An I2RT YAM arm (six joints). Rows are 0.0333 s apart.
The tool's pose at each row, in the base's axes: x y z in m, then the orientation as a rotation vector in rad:
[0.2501 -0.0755 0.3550 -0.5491 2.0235 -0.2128]
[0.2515 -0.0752 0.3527 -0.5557 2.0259 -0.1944]
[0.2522 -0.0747 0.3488 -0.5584 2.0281 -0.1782]
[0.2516 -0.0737 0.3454 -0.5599 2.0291 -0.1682]
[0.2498 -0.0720 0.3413 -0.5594 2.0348 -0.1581]
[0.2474 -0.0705 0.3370 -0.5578 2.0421 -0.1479]
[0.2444 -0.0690 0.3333 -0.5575 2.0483 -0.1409]
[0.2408 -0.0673 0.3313 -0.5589 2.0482 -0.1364]
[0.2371 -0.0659 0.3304 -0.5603 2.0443 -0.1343]
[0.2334 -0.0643 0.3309 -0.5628 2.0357 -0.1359]
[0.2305 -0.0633 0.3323 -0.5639 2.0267 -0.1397]
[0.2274 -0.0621 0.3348 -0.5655 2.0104 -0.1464]
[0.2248 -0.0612 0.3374 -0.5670 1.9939 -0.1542]
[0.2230 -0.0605 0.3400 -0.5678 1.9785 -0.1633]
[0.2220 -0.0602 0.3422 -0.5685 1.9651 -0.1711]
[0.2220 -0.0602 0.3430 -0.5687 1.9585 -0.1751]
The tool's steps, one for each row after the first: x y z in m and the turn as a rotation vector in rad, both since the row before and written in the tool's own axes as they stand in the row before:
[0.0011 0.0007 0.0024 -0.0159 -0.0017 0.0033]
[0.0026 0.0016 0.0026 -0.0126 -0.0015 0.0051]
[0.0025 0.0023 0.0013 -0.0076 -0.0013 0.0032]
[0.0032 0.0035 0.0007 -0.0078 0.0030 0.0053]
[0.0037 0.0035 0.0003 -0.0077 0.0045 0.0063]
[0.0035 0.0035 -0.0004 -0.0059 0.0043 0.0040]
[0.0024 0.0033 -0.0018 -0.0037 -0.0010 0.0008]
[0.0017 0.0028 -0.0025 -0.0013 -0.0041 -0.0007]
[0.0004 0.0025 -0.0032 0.0017 -0.0076 -0.0037]
[-0.0004 0.0014 -0.0030 0.0039 -0.0076 -0.0037]
[-0.0013 0.0013 -0.0037 0.0071 -0.0138 -0.0064]
[-0.0015 0.0008 -0.0034 0.0079 -0.0138 -0.0069]
[-0.0017 0.0003 -0.0027 0.0089 -0.0124 -0.0068]
[-0.0016 -0.0002 -0.0019 0.0077 -0.0108 -0.0059]
[-0.0007 -0.0003 -0.0004 0.0040 -0.0053 -0.0029]

